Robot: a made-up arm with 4 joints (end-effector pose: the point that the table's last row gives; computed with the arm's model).
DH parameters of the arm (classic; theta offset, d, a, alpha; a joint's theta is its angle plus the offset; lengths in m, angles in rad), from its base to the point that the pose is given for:
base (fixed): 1.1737 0 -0.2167 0
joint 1: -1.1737 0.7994 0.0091 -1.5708
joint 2: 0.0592 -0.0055 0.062 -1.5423
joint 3: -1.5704 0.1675 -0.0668 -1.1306
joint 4: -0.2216 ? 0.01 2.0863
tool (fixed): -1.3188 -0.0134 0 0
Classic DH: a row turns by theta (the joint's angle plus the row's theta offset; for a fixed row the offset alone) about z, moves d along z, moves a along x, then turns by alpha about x.
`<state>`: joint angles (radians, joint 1 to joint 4).
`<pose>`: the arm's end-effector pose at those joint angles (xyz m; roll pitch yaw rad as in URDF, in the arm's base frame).
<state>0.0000 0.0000 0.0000 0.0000</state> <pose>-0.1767 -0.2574 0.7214 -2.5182 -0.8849 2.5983</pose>
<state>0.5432 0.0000 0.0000 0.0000</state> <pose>-0.1336 -0.2971 0.7214 -2.5182 -0.8849 3.1415</pose>
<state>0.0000 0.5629 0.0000 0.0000</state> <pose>-0.2026 -0.2574 0.7879 -1.5309 -1.2339 1.7090</pose>
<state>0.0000 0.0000 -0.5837 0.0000</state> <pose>-0.1206 -0.3361 0.7158 -2.5761 -0.8767 -3.0577</pose>
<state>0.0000 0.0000 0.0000 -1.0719</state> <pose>-0.1842 -0.2554 0.7078 -1.5674 -0.3285 2.5598</pose>
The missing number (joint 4, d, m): -0.1869
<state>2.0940 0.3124 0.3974 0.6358</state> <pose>-0.0246 -0.3024 0.7662 -2.8644 -1.3131 -2.0566</pose>
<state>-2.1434 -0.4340 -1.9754 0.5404</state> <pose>-0.2994 -0.3061 0.7896 -2.6088 -0.9529 2.2525</pose>
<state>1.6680 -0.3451 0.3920 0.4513</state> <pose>-0.0786 -0.2704 0.6945 2.8826 -0.7473 -1.9048</pose>
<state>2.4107 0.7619 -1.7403 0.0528</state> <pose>-0.0158 -0.0587 0.6362 2.5096 -0.7213 1.3718</pose>
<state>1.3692 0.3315 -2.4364 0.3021</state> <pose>0.0128 -0.0346 0.6408 2.9444 -0.6752 0.6052</pose>
